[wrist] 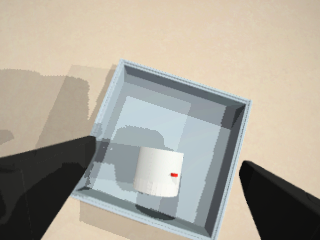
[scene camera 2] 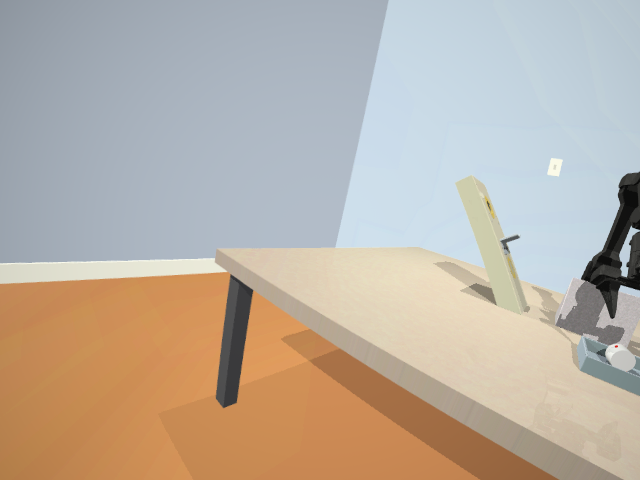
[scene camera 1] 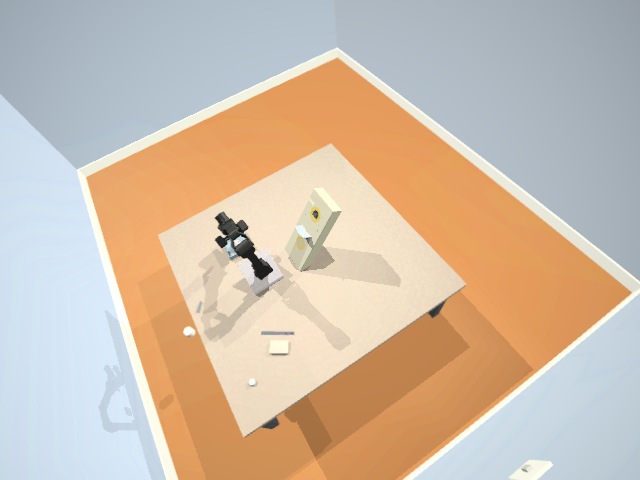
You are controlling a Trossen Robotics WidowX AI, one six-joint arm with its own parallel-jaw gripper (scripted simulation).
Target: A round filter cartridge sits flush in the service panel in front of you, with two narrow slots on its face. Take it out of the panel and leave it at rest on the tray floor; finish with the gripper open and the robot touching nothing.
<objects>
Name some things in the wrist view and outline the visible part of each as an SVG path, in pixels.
The gripper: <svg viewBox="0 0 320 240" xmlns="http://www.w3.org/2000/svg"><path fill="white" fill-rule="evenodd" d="M243 160L239 170L241 188L261 240L320 240L320 199L252 161ZM95 136L86 136L11 156L0 157L0 240L42 239L91 163L97 148Z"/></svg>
A white round filter cartridge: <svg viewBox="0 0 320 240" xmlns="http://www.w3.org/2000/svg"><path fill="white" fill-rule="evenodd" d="M140 146L133 188L156 196L176 196L178 194L184 154Z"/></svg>
</objects>
